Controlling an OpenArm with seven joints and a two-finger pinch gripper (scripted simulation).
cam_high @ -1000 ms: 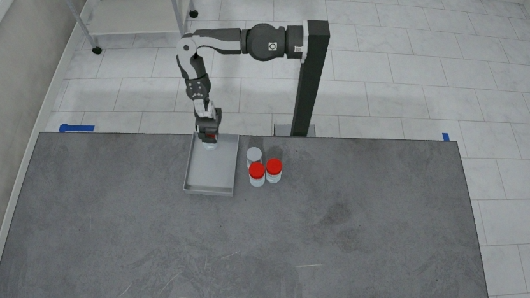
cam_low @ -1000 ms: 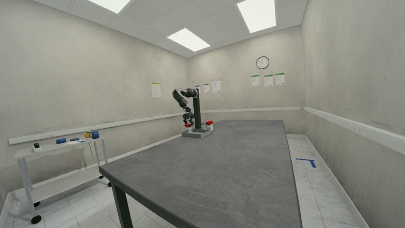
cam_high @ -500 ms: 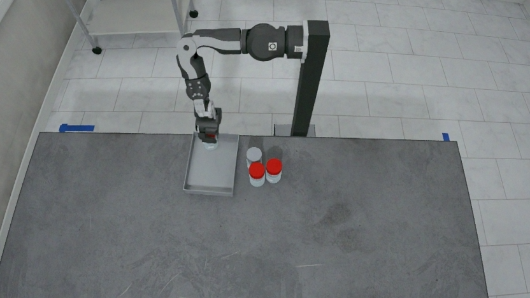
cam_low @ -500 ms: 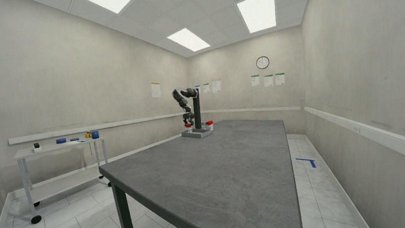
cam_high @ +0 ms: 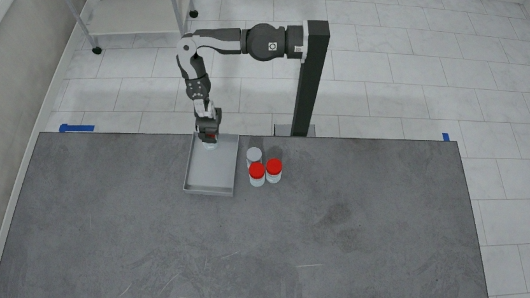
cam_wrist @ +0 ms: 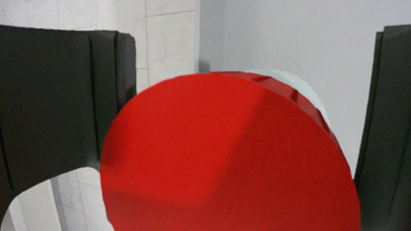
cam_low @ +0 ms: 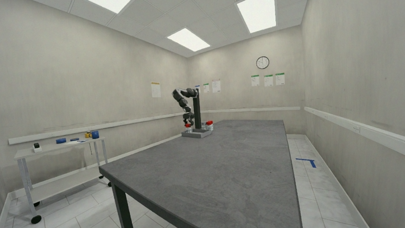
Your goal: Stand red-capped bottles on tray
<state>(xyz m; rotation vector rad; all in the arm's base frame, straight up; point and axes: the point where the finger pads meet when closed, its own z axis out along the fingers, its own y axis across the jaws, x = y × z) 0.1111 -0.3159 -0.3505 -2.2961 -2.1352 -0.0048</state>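
Right now the grey tray is 9 cm ahead of my hand and 8 cm below it. Also, from my hand: grey-capped bottle: 16 cm to the left, 9 cm ahead, 5 cm below.
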